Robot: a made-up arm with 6 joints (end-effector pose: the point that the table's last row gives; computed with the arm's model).
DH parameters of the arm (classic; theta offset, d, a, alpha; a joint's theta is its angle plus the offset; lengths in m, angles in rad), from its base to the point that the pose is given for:
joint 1: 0 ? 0.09 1.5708
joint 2: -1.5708 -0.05 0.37 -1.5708
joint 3: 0 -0.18 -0.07 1.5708
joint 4: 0 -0.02 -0.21 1.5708
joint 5: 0 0.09 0.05 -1.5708
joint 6: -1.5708 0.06 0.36 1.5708
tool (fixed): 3.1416 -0.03 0 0
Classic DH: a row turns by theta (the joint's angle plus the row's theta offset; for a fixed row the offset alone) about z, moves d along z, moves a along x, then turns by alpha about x.
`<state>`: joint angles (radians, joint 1 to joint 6).
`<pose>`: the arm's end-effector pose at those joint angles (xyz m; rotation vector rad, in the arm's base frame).
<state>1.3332 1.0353 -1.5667 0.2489 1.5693 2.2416</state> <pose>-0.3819 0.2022 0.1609 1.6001 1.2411 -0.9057</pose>
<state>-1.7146 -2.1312 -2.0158 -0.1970 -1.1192 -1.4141</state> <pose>0.5117 -0.0791 0.6830 -1.1332 -2.7224 -0.5255</pose>
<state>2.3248 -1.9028 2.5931 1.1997 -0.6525 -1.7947</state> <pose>0.1225 -0.3300 1.0404 0.6377 1.7444 0.2090</pose>
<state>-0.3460 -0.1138 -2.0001 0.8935 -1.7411 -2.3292</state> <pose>0.0043 0.3769 0.0107 -0.7359 2.6408 0.1315</pose>
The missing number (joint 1, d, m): 0.28
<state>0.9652 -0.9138 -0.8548 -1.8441 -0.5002 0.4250</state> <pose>-0.4042 0.2076 0.2743 -1.6595 1.1426 -0.2157</pose>
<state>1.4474 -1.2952 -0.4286 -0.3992 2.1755 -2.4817</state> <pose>-0.3270 -0.1804 0.1509 -2.3100 -1.2298 -1.2760</pose>
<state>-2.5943 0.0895 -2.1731 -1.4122 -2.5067 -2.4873</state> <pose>0.0112 0.0163 -0.0049 1.8255 -0.9059 -1.8932</pose>
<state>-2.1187 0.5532 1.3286 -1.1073 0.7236 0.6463</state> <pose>-0.3789 0.1392 -0.2957 -0.1497 -0.7619 -1.0883</pose>
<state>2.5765 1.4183 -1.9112 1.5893 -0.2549 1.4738</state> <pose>-0.4381 0.2682 0.2400 -0.7866 1.3866 0.1839</pose>
